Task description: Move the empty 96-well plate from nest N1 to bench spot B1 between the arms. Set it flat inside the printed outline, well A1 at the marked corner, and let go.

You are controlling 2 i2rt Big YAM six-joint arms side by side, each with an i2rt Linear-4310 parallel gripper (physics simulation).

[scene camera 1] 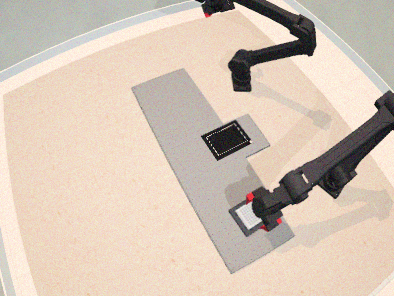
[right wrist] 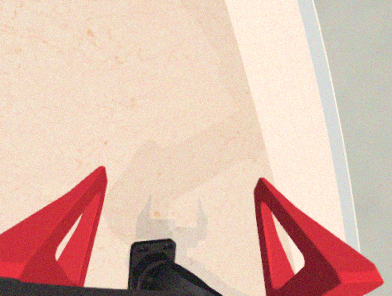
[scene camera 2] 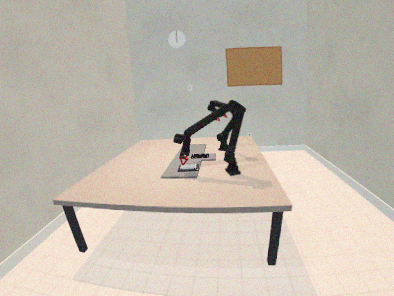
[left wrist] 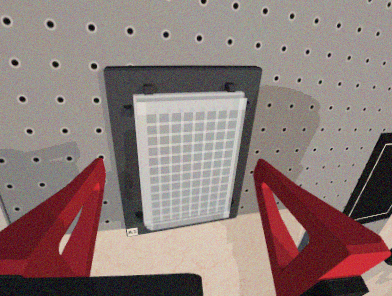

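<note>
The clear-white 96-well plate lies in the dark nest N1; a small label sits at the nest's lower left corner in the left wrist view. My left gripper is open above the plate, a finger to each side of it in the left wrist view, not touching it. The arm hides part of the plate in scene camera 1. Bench spot B1 is a black patch with a white outline and a small pale mark at one corner. My right gripper is open and empty over the table.
A grey perforated board bears the nest and B1 on the wooden table. The right arm is bent at the top of scene camera 1, its gripper near the table's far edge. The left arm reaches in from the right there.
</note>
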